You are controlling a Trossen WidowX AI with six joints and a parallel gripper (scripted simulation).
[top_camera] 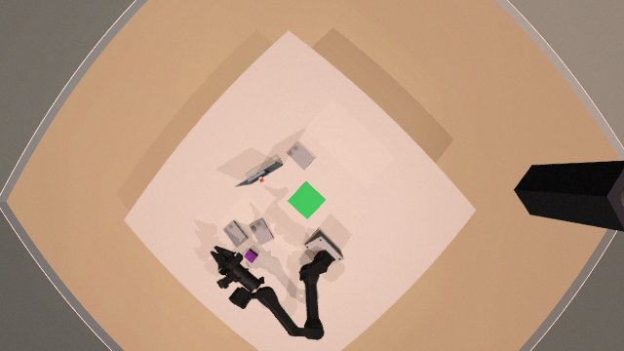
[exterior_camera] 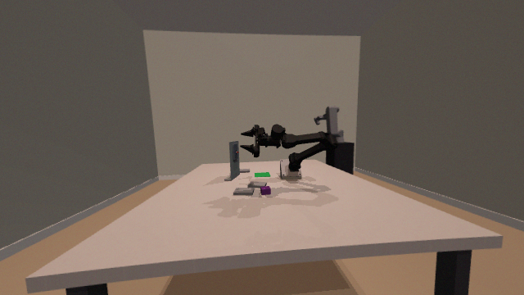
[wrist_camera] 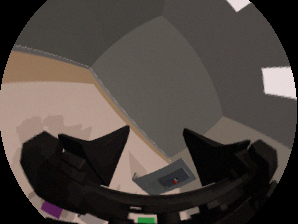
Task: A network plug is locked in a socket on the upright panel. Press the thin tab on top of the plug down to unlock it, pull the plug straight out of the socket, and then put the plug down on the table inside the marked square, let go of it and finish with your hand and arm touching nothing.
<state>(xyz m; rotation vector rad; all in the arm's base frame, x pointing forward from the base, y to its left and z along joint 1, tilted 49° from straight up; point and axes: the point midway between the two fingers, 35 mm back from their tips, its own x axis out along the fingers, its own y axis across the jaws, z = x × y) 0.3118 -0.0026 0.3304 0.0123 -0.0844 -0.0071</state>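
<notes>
My gripper tip is 7 cm short of the network plug, 30 cm to the left of it and 10 cm above it. Round my gripper tip: grey upright panel (9 cm ahead, 30 cm to the right, 17 cm below); green marked square (12 cm behind, 35 cm to the right, 30 cm below).
</notes>
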